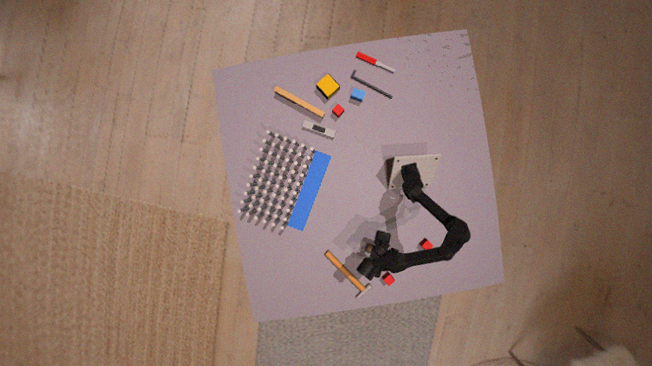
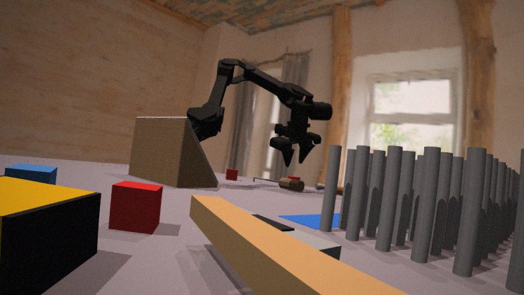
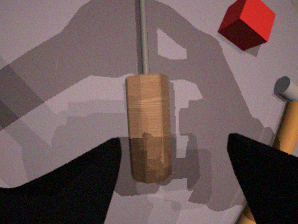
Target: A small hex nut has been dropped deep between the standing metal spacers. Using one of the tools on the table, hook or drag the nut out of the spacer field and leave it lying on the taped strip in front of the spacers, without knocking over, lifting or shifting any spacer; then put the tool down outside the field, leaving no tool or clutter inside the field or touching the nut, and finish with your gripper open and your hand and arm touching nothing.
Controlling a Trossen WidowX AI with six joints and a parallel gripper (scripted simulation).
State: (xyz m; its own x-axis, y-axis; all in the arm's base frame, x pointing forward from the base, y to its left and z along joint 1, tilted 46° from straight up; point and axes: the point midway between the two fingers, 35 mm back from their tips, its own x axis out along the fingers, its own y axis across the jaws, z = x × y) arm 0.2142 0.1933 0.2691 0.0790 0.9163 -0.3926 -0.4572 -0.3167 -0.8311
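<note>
Right now my gripper tip is 9 cm past the wooden-handled file, 7 cm above it and 6 cm to the right of it. Round my gripper tip: blue taped strip: 35 cm to the right, 24 cm ahead, 8 cm below; hex nut: 48 cm to the right, 36 cm ahead, 8 cm below; grey bar: 62 cm to the right, 12 cm ahead, 7 cm below.
</note>
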